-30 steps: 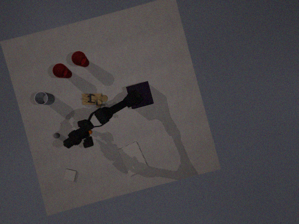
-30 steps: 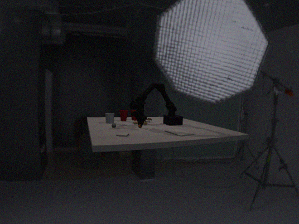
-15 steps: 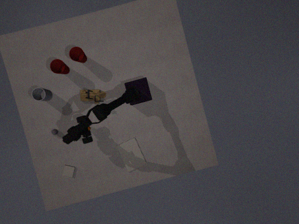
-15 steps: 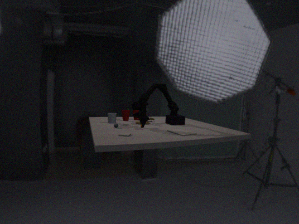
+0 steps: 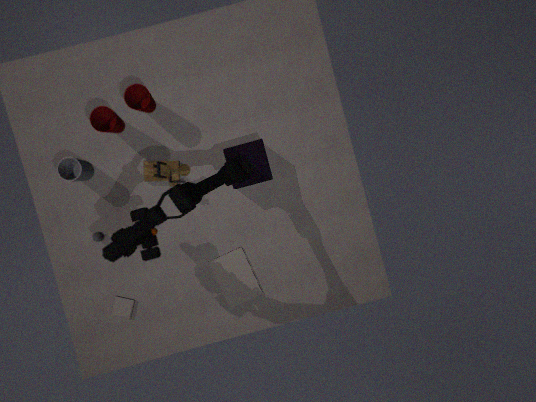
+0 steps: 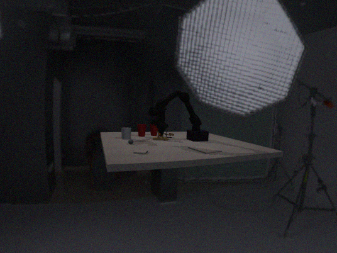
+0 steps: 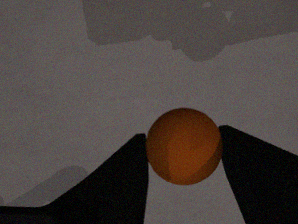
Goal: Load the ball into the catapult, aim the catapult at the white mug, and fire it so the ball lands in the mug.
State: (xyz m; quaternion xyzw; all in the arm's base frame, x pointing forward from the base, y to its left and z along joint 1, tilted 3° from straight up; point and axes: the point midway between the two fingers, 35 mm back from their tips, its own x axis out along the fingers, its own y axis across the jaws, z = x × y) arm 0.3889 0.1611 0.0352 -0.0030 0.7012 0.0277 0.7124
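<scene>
My gripper tip is now 100 mm past the wooden catapult, 200 mm to the left of it and 20 mm above it. Also, from my gripper tip: small white block: 210 mm ahead, 280 mm to the left, 70 mm below; orange ball: 10 mm above; small grey ball: 240 mm ahead, 20 mm to the right, 50 mm below.
</scene>
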